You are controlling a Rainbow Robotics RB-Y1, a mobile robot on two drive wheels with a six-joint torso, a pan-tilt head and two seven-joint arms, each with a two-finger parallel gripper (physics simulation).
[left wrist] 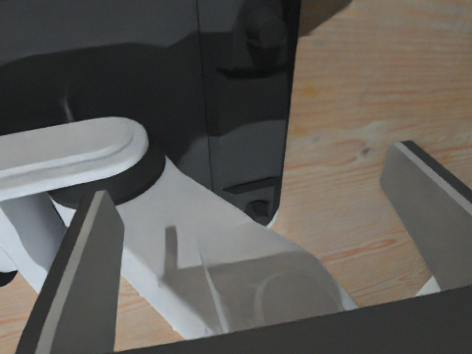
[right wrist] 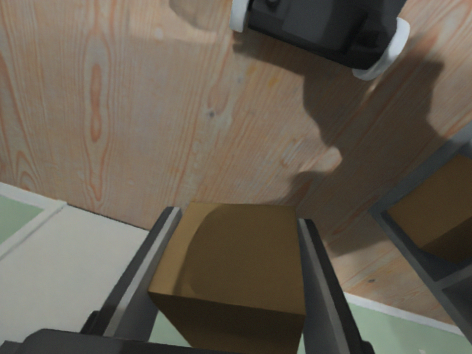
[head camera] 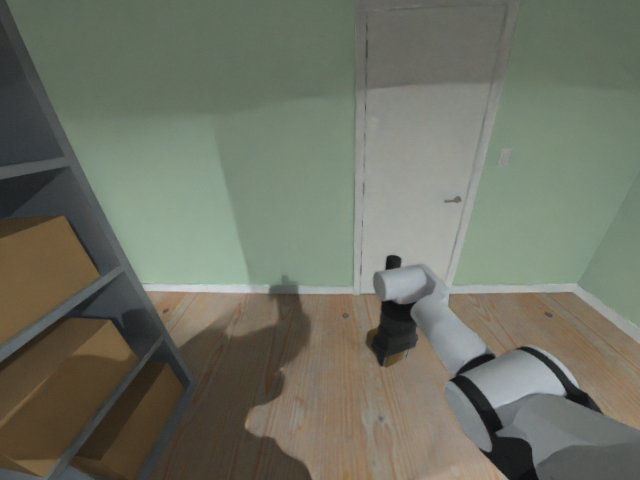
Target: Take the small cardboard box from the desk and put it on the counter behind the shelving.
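Seen in the pictures: left gripper, fingertip midpoint: (left wrist: 252, 185); right gripper, fingertip midpoint: (right wrist: 237, 223) (head camera: 391, 359); robot's base, link origin: (right wrist: 306, 27).
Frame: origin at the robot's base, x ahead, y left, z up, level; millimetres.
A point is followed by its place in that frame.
Observation:
The small cardboard box (right wrist: 235, 255) @(x 231, y -186, z 919 mm) (head camera: 394, 359) @(x 230, y -184, z 907 mm) is held between the two fingers of my right gripper (right wrist: 237, 223) @(x 241, y -183, z 891 mm) (head camera: 395, 357) @(x 241, y -183, z 891 mm), above the wooden floor. In the head camera most of the box is hidden behind the gripper. My left gripper (left wrist: 252, 185) @(x -138, y 218, z 537 mm) is open wide and empty, with the robot's own dark and white base below it in the left wrist view. The grey shelving (head camera: 98, 211) @(x 730, y 862, z 1233 mm) (right wrist: 407, 250) @(x 715, y 864, z 336 mm) stands at the left in the head camera and at the right edge in the right wrist view. The desk and the counter do not show.
Larger cardboard boxes (head camera: 36, 268) @(x 474, y 917, z 1137 mm) (head camera: 77, 392) @(x 338, y 936, z 667 mm) (head camera: 139, 423) @(x 405, y 927, z 265 mm) lie on the shelves. A white door (head camera: 423, 155) @(x 1438, y -796, z 1246 mm) stands in the green wall (head camera: 279, 180) @(x 1598, y 231, z 1106 mm) ahead. The robot's base (left wrist: 150, 75) @(x -150, y 113, z 169 mm) (right wrist: 320, 30) @(x 25, y 5, z 191 mm) rests on the wooden floor (head camera: 320, 413) @(x 514, y 49, z 0 mm).

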